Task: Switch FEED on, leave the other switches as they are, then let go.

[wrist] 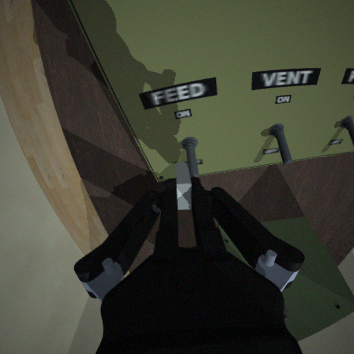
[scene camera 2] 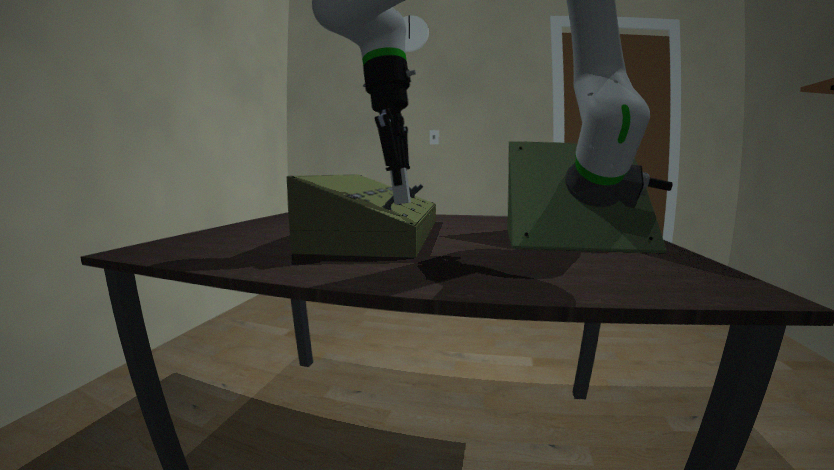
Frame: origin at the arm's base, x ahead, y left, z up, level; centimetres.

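Seen in the pictures: gripper, fingertip midpoint: (wrist: pixel 181 171) (scene camera 2: pixel 402 203); arm's base, link origin: (scene camera 2: pixel 594 184).
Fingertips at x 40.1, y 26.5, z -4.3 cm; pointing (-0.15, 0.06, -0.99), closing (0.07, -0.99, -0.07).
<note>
Offsets run from my fingertips to a thing's top centre. "*": to the spot under its first point. Level surfaces: height alone.
The olive switch box (scene camera 2: pixel 350 233) (wrist: pixel 225 45) has a sloping panel. The FEED switch lever {dx +2.4, dy -1.2, dz +2.9 cm} (wrist: pixel 192 157) points down toward the lower label, away from its ON label {* dx +8.0, dy +0.1, dz +0.5 cm} (wrist: pixel 183 114); the lower label is partly hidden. The VENT lever {dx +5.2, dy -12.9, dz +2.9 cm} (wrist: pixel 283 145) also points down, over its lower label. A third lever {* dx +9.3, dy -23.8, dz +0.1 cm} (wrist: pixel 349 125) shows in part at the right edge. My gripper (scene camera 2: pixel 401 200) (wrist: pixel 181 171) is shut with nothing between its fingers. Its fingertips are low over the panel, right beside the free end of the FEED lever on its left in the wrist view; whether they touch cannot be told.
The box stands on a dark table {dz -9.8 cm} (scene camera 2: pixel 361 286). A green wedge-shaped block (scene camera 2: pixel 536 204) (wrist: pixel 320 280) stands apart from it on the table, with the arm's base (scene camera 2: pixel 604 186) at its slope. The box's left edge and the table edge show in the wrist view.
</note>
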